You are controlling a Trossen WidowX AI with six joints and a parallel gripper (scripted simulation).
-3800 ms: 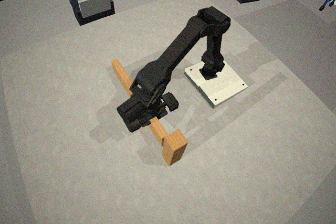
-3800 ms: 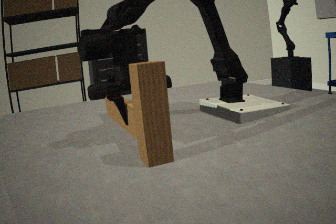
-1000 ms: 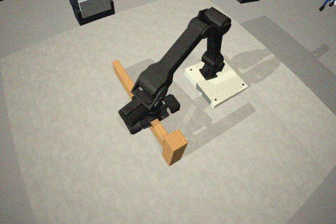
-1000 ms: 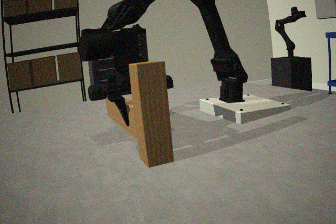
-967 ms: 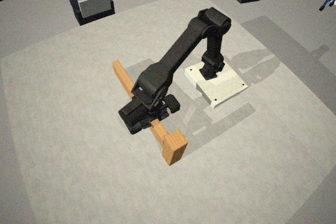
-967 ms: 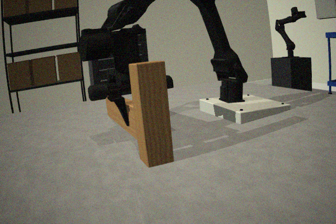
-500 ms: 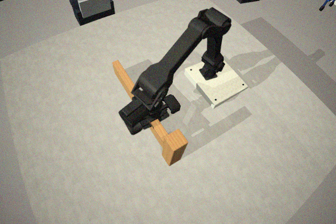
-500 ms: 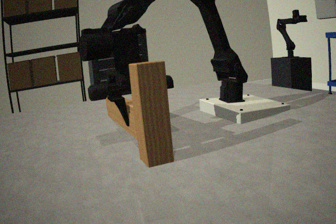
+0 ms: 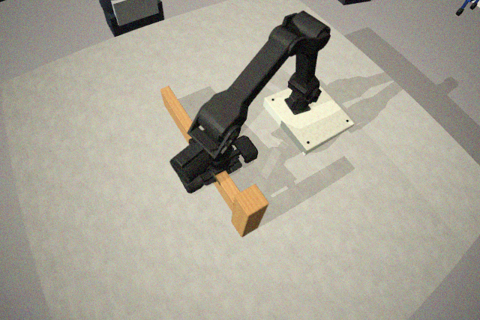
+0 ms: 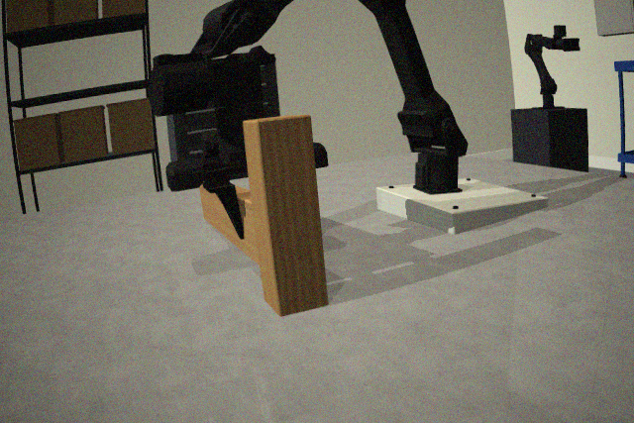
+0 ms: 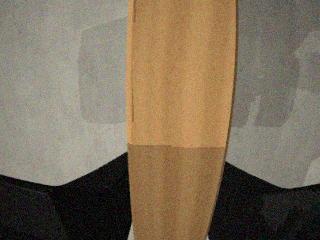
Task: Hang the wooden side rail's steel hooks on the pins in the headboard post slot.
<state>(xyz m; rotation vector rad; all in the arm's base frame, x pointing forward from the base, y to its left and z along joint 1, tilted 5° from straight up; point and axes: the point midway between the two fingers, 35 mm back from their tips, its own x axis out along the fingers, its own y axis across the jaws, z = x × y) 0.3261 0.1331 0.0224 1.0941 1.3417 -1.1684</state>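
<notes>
My gripper tip is 13 cm to the right of the headboard post, 4 cm below it and 2 cm past it.
</notes>
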